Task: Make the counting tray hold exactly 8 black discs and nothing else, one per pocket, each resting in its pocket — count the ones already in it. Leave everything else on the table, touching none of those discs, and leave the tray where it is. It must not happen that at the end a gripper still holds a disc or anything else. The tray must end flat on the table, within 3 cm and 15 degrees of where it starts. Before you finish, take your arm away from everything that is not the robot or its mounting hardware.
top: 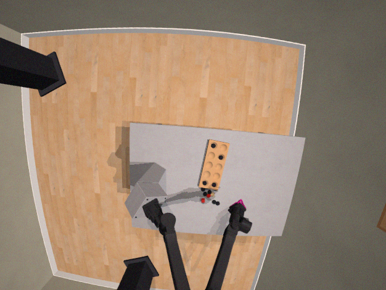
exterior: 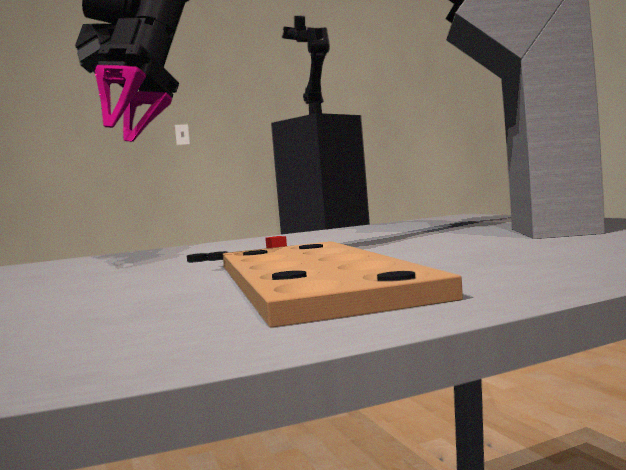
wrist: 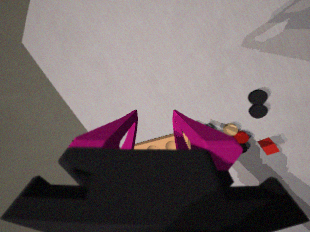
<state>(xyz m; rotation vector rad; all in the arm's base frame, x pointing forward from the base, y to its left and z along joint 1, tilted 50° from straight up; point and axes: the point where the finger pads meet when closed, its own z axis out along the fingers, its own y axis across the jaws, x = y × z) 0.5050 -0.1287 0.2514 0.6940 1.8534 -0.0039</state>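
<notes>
The tan disc is 190 mm below my hand, 160 mm behind it and 10 mm to the left of it. Round my hand: wooden counting tray: 240 mm to the left, 180 mm below, 80 mm behind; red disc: 200 mm behind, 190 mm below, 10 mm to the left; red cube: 250 mm behind, 180 mm below, 10 mm to the right.
</notes>
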